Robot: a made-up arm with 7 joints. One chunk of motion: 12 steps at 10 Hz.
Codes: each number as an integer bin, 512 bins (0 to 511) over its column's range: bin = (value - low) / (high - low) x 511, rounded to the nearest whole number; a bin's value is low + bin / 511 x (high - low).
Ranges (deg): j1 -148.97..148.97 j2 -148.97..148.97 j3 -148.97..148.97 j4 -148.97..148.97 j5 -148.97..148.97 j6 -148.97..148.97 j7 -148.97..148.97
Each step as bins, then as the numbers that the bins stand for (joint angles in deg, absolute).
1 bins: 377 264 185 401 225 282 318
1 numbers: 70.84 4.96 -41.11 84.83 -17.78 15.45 36.44
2 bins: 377 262 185 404 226 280 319
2 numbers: 70.84 3.79 -41.11 86.58 -17.20 14.28 37.02
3 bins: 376 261 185 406 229 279 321
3 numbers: 70.26 3.21 -41.11 87.75 -15.45 13.70 38.19
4 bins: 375 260 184 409 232 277 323
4 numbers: 69.67 2.62 -41.69 89.50 -13.70 12.54 39.36
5 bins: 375 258 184 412 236 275 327
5 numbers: 69.67 1.46 -41.69 91.25 -11.37 11.37 41.69
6 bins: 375 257 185 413 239 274 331
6 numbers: 69.67 0.87 -41.11 91.83 -9.62 10.79 44.02
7 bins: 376 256 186 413 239 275 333
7 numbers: 70.26 0.29 -40.52 91.83 -9.62 11.37 45.19
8 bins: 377 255 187 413 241 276 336
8 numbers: 70.84 -0.29 -39.94 91.83 -8.45 11.95 46.94
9 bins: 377 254 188 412 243 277 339
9 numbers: 70.84 -0.87 -39.36 91.25 -7.29 12.54 48.68
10 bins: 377 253 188 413 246 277 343
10 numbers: 70.84 -1.46 -39.36 91.83 -5.54 12.54 51.02
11 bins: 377 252 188 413 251 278 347
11 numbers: 70.84 -2.04 -39.36 91.83 -2.62 13.12 53.35
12 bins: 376 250 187 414 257 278 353
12 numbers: 70.26 -3.21 -39.94 92.41 0.87 13.12 56.85
